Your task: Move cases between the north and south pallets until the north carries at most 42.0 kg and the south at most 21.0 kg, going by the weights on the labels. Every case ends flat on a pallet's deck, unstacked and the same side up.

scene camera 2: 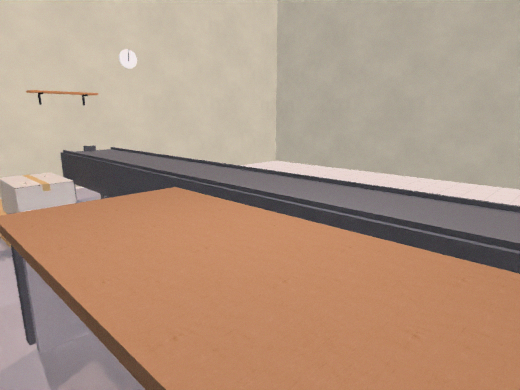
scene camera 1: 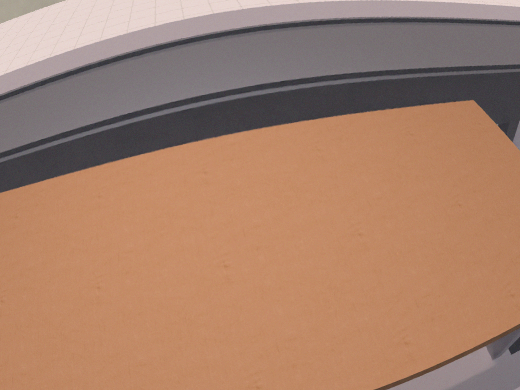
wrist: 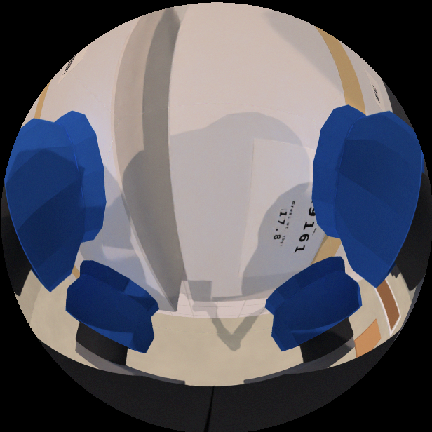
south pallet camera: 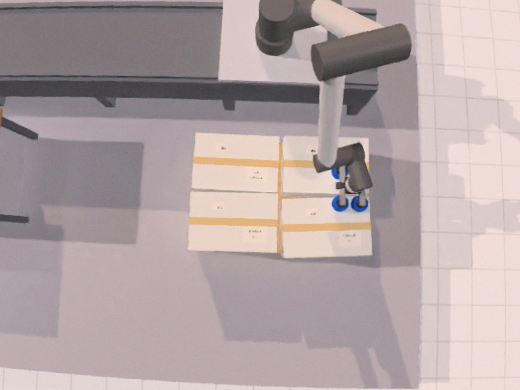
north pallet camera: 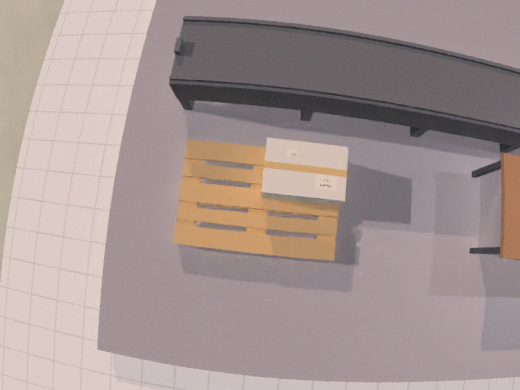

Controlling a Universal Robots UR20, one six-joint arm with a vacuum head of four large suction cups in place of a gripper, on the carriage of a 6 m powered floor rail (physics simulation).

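Where they show: arm's base, origin of its link: (south pallet camera: pixel 274 39).
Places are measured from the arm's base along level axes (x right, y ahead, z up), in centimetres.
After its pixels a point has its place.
Observation:
The north pallet (north pallet camera: pixel 215 194) @[z -42.6, x 580.7, y 100.2 cm] bears one white taped case (north pallet camera: pixel 280 182) @[z -15.4, x 534.8, y 91.1 cm] (scene camera 2: pixel 47 197) @[z -25.5, x 490.0, y 80.0 cm] at its upper right; its label is too small to read. The south pallet (south pallet camera: pixel 279 235) @[z -42.6, x -9.6, y 127.5 cm] is almost covered by four flat, unstacked cases: upper left (south pallet camera: pixel 225 177) @[z -17.5, x 28.9, y 90.7 cm], lower left (south pallet camera: pixel 215 237) @[z -13.7, x 33.0, y 130.6 cm], upper right (south pallet camera: pixel 300 180) @[z -15.5, x -20.9, y 91.1 cm] and lower right (south pallet camera: pixel 305 245) @[z -12.8, x -24.9, y 133.5 cm]. My suction head (south pallet camera: pixel 350 188) @[z -10.7, x -51.9, y 95.6 cm] (wrist: pixel 213 240) is open, holds nothing and hangs over the seam between the two right cases. In the wrist view, the upper right case (wrist: pixel 215 175) reads 17.8 kg, its part number partly hidden by a blue cup.
The floor rail (scene camera 1: pixel 250 70) (scene camera 2: pixel 300 187) (north pallet camera: pixel 300 55) (south pallet camera: pixel 110 42) runs behind both pallets, with the arm's pale carriage (south pallet camera: pixel 240 60) @[z -0.1, x 21.4, y 16.1 cm] at its south end. A brown table (scene camera 1: pixel 250 225) @[z -4.0, x 274.1, y 83.5 cm] (scene camera 2: pixel 250 275) @[z -4.0, x 259.7, y 96.6 cm] (north pallet camera: pixel 511 210) @[z -4.0, x 358.1, y 94.0 cm] stands between the pallets. A wall shelf (scene camera 2: pixel 62 92) and clock (scene camera 2: pixel 128 59) hang beyond.

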